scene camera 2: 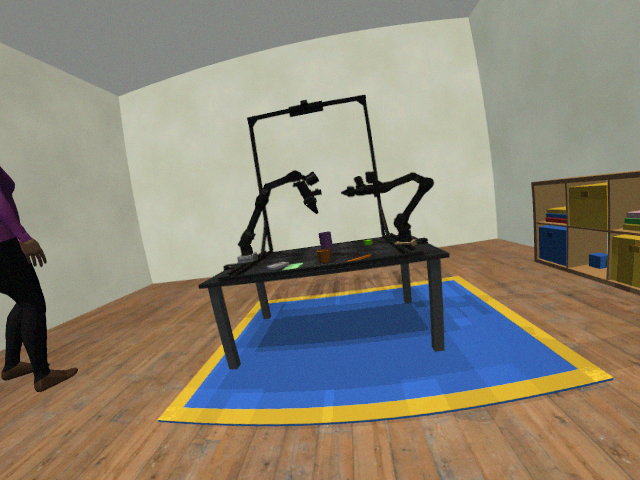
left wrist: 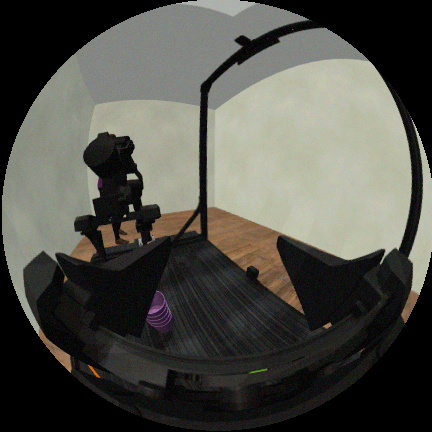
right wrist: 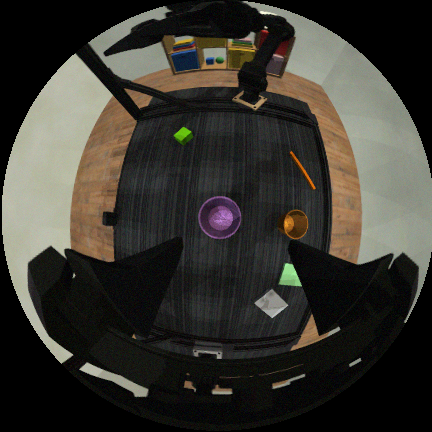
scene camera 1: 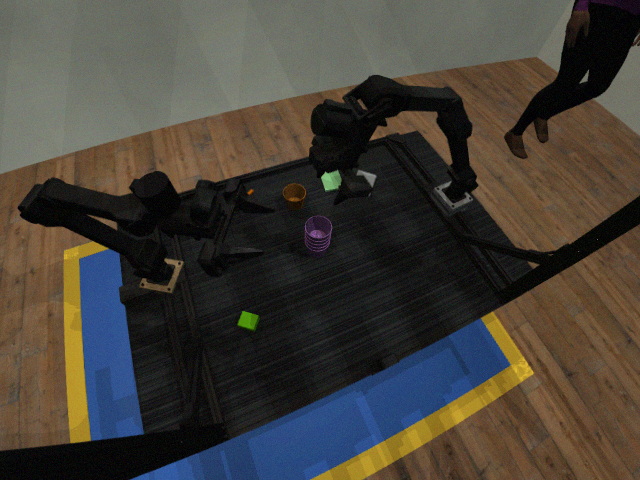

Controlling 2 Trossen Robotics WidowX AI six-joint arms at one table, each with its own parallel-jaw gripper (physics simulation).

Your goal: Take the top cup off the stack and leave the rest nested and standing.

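Places are measured from the left arm's base along level axes (x ahead, y left, z up), in centimetres.
Pixels of known places: left gripper, fingertip midpoint: [scene camera 2: 344, 192] [left wrist: 224, 241] [scene camera 1: 269, 230]; right gripper, fingertip midpoint: [scene camera 2: 317, 213] [right wrist: 237, 244] [scene camera 1: 326, 190]; left arm's base, link origin: [scene camera 2: 405, 241] [right wrist: 249, 97] [scene camera 1: 161, 273]; right arm's base, link origin: [scene camera 2: 247, 254] [scene camera 1: 454, 193].
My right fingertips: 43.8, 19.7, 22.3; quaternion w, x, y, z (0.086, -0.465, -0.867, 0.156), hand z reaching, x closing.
Observation:
Ahead of a thing's pixels: the offset from my right fingertips to its middle, as dx, dy, dz.
A stack of nested purple cups {-1.2, -3.2, -14.9} [scene camera 1: 317, 235] [scene camera 2: 325, 239] [left wrist: 160, 314] [right wrist: 220, 217] stands upright near the middle of the black table; several rims show. In the right wrist view I look down into its top cup, beyond my fingertips. My right gripper [scene camera 2: 315, 210] [right wrist: 237, 244] is open and empty, pointing down, high above the table and a little left of the stack in scene camera 2. My left gripper [scene camera 1: 268, 230] [scene camera 2: 343, 193] [left wrist: 224, 241] is open and empty, held roughly level high above the table, with its left-hand finger partly covering the stack in the left wrist view.
An orange cup {-11.1, +13.4, -22.1} [scene camera 1: 294, 197] [scene camera 2: 323, 255] [right wrist: 295, 224] stands near the stack. A green block {-15.8, -28.4, -23.8} [scene camera 1: 248, 320] [right wrist: 183, 135], an orange stick {-29.1, +9.7, -24.7} [scene camera 2: 359, 257] [right wrist: 302, 170], a light green pad {-0.1, +27.5, -24.7} [scene camera 2: 293, 266] [right wrist: 290, 275] and a grey-white item {+12.0, +26.4, -24.4} [scene camera 2: 278, 265] [right wrist: 271, 303] lie on the table. A black frame rises behind.

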